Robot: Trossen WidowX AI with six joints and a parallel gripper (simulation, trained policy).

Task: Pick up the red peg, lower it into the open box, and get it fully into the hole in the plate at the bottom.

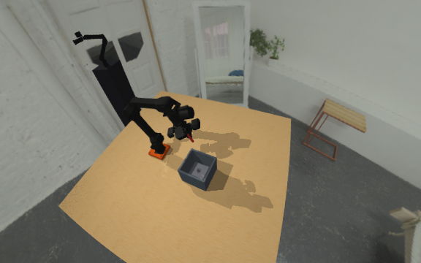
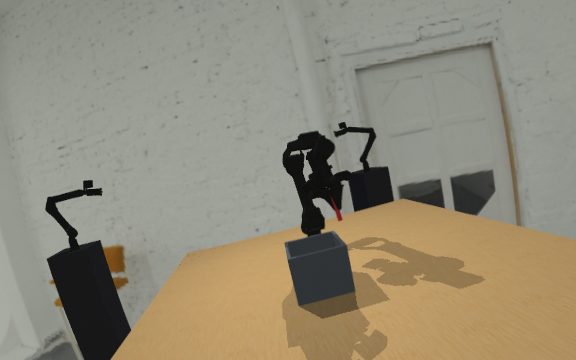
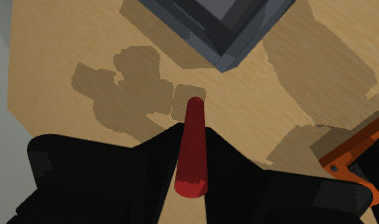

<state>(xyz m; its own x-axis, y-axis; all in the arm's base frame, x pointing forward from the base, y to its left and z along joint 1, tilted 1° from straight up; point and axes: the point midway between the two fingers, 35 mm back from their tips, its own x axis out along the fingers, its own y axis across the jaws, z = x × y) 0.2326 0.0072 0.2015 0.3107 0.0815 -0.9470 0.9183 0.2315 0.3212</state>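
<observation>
My gripper tip is 150 mm above the plate, 130 mm to the left of it and 70 mm short of it. Round my gripper tip: red peg (10 mm above).
</observation>
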